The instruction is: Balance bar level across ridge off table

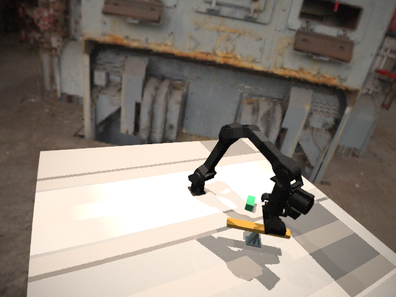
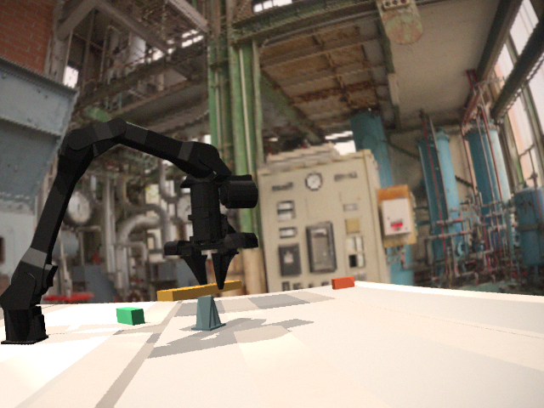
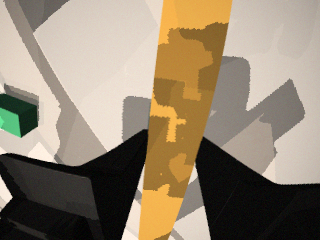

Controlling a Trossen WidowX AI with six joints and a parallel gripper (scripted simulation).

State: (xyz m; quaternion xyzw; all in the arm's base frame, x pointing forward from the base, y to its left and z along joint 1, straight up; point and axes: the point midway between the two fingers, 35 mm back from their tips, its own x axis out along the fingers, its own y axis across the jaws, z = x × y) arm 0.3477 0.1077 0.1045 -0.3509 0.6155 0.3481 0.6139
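Now: the bar 2 cm to the right of my gripper tip and 1 cm behind it. The rest, counted from my gripper tip: green block 20 cm behind, 8 cm to the left, 5 cm below; then red block 39 cm to the left, 39 cm ahead, 5 cm below.
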